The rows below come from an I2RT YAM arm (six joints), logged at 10 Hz.
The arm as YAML. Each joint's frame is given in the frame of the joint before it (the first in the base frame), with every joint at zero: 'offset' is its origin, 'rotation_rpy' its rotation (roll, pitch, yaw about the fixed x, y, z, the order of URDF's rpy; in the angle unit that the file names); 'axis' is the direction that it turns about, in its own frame. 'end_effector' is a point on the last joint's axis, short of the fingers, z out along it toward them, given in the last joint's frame.
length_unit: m
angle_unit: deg
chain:
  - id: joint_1
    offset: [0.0, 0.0, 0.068]
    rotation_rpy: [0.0, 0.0, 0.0]
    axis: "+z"
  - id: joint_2
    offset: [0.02, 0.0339, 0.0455]
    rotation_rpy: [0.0, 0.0, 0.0]
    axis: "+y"
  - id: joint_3
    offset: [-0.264, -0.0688, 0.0]
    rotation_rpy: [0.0, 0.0, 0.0]
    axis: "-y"
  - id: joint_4
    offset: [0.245, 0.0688, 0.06]
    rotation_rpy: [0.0, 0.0, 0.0]
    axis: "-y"
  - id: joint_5
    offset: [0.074, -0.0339, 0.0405]
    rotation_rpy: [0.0, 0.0, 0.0]
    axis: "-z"
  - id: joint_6
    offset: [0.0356, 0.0, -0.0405]
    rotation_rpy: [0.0, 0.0, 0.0]
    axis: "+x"
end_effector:
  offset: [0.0, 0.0, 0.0]
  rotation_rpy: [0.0, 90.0, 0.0]
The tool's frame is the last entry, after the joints.
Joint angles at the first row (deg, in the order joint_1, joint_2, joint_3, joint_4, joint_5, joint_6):
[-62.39 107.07 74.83 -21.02 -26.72 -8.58]
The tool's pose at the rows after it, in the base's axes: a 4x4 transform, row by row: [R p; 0 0 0 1], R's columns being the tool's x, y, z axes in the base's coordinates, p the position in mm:
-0.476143 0.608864 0.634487 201.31; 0.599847 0.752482 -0.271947 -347.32; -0.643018 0.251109 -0.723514 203.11; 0 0 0 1
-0.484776 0.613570 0.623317 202.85; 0.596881 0.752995 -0.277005 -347.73; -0.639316 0.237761 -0.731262 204.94; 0 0 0 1
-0.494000 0.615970 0.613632 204.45; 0.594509 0.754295 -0.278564 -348.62; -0.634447 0.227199 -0.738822 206.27; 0 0 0 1
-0.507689 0.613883 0.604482 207.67; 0.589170 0.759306 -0.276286 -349.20; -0.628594 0.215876 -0.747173 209.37; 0 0 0 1
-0.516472 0.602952 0.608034 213.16; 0.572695 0.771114 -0.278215 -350.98; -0.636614 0.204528 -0.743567 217.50; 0 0 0 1
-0.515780 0.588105 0.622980 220.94; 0.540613 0.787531 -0.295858 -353.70; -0.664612 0.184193 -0.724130 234.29; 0 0 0 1
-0.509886 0.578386 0.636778 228.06; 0.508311 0.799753 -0.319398 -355.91; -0.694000 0.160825 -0.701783 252.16; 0 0 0 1
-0.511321 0.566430 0.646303 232.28; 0.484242 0.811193 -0.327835 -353.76; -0.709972 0.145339 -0.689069 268.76; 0 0 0 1
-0.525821 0.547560 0.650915 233.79; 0.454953 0.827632 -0.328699 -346.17; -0.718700 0.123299 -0.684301 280.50; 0 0 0 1
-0.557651 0.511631 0.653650 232.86; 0.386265 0.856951 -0.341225 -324.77; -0.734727 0.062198 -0.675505 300.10; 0 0 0 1
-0.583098 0.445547 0.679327 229.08; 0.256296 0.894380 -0.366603 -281.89; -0.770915 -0.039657 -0.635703 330.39; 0 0 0 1
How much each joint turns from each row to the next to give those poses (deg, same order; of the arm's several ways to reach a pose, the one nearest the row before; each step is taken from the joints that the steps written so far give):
[0.28 0.08 0.68 -0.74 1.03 -0.37]
[0.24 0.14 0.72 -0.83 0.91 -0.31]
[0.20 0.30 0.85 -0.92 0.70 -0.37]
[0.42 0.35 1.35 -1.48 0.68 -0.52]
[0.56 0.33 2.23 -1.40 0.20 -0.51]
[0.77 0.02 3.39 -1.25 0.20 -0.32]
[0.72 -0.04 3.41 -1.02 0.45 -0.11]
[0.66 -0.62 2.62 -1.95 0.20 -0.35]
[0.74 -1.53 0.53 -1.49 0.29 -1.18]
[1.64 -4.52 -1.55 -1.59 1.39 -2.76]
[3.47 -8.94 -4.40 -0.44 2.12 -3.60]

